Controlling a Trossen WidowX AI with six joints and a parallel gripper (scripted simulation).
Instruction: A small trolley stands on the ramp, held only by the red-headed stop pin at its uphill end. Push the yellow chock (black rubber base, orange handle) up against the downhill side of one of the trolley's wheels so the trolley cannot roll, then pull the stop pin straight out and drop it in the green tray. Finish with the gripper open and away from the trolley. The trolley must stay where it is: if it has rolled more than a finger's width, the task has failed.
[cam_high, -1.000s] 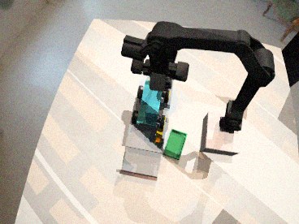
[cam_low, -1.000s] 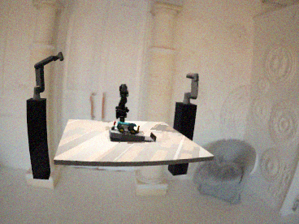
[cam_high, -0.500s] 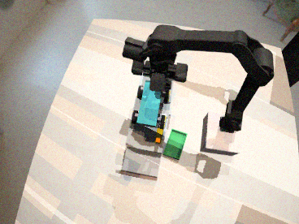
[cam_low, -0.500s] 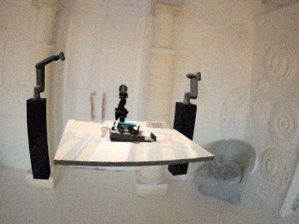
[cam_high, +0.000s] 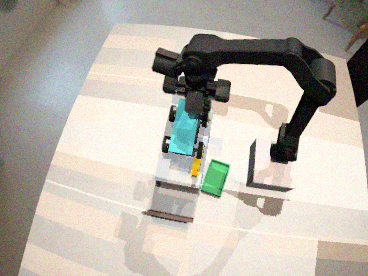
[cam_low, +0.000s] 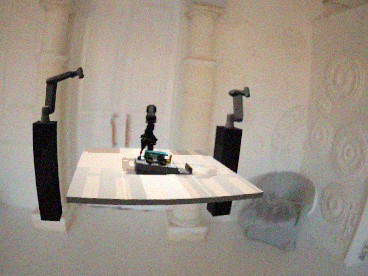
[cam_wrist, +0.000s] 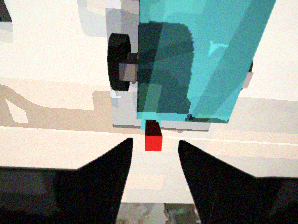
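The red-headed stop pin is 1 cm to the right of my gripper tip and 4 cm below it. The rest, counted from my gripper tip: teal trolley (2 cm ahead, 10 cm to the left, 6 cm below); green tray (10 cm behind, 22 cm to the left, 18 cm below); yellow chock (3 cm behind, 21 cm to the left, 9 cm below).
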